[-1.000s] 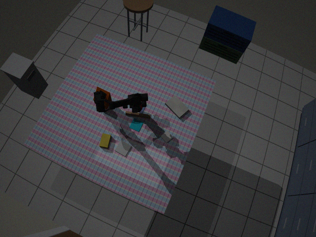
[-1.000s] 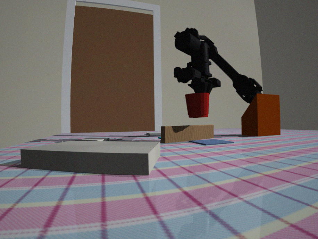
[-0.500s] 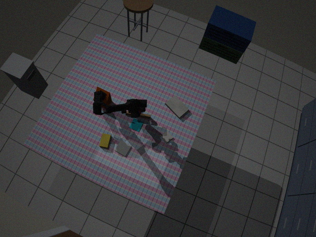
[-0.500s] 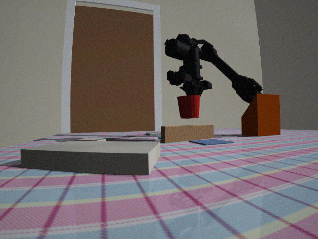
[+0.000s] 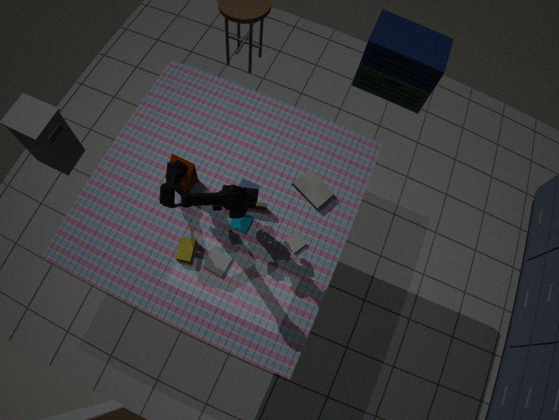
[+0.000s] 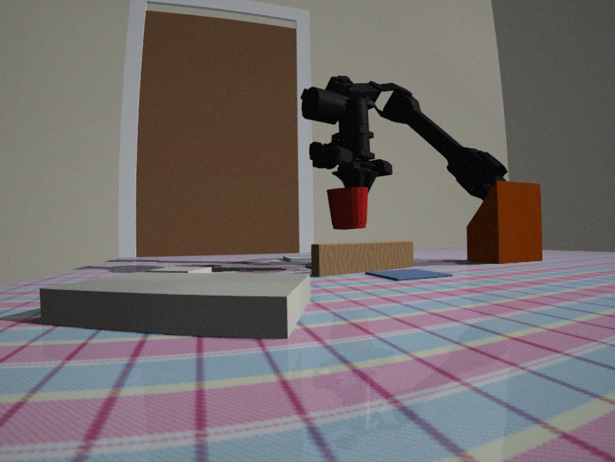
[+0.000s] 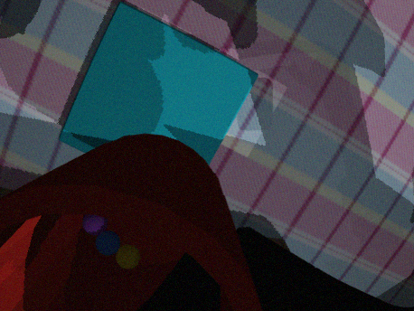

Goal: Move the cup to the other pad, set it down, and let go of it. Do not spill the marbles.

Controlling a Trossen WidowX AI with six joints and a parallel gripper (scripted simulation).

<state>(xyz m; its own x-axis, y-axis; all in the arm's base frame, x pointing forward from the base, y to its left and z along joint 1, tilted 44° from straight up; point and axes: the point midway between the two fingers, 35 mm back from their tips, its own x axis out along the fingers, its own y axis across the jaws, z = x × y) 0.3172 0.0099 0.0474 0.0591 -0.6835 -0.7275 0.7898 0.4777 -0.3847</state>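
The teal pad lies 120 mm below my gripper tip, 40 mm ahead of it and 10 mm to the right of it. The rest, counted from my gripper tip: red cup: 20 mm to the left, 20 mm ahead; blue pad: 150 mm to the left, 120 mm below, 30 mm behind; wooden block: 90 mm below, 70 mm to the left, 10 mm ahead.
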